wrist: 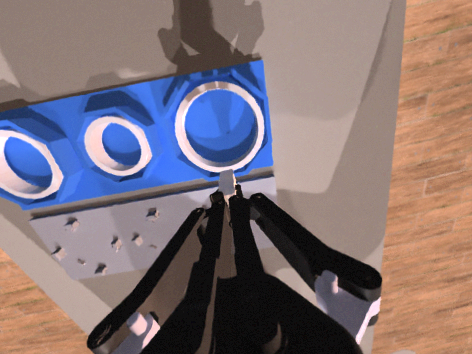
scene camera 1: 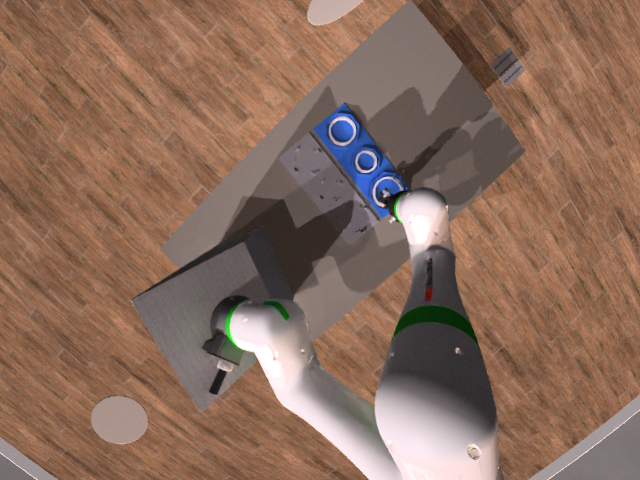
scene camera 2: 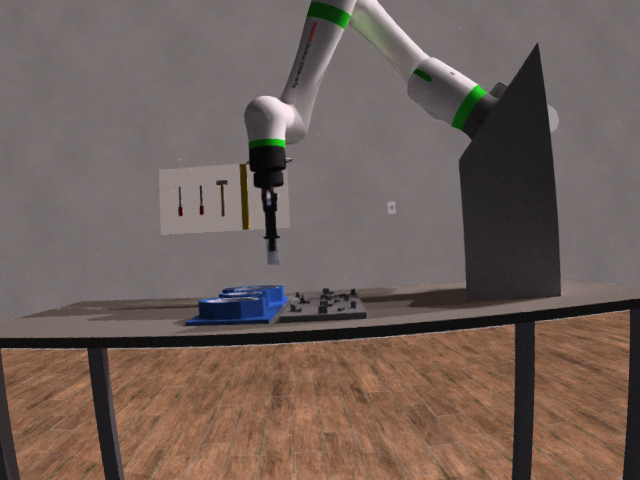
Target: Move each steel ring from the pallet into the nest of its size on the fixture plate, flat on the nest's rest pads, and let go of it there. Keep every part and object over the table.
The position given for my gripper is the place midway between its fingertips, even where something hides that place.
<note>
I see my gripper (scene camera 2: 273, 264), a steel ring (wrist: 182, 140) and a grey fixture plate (scene camera 1: 352, 218).
My gripper also shows in the wrist view (wrist: 228, 179). The grey fixture plate also shows in the wrist view (wrist: 90, 242).
</note>
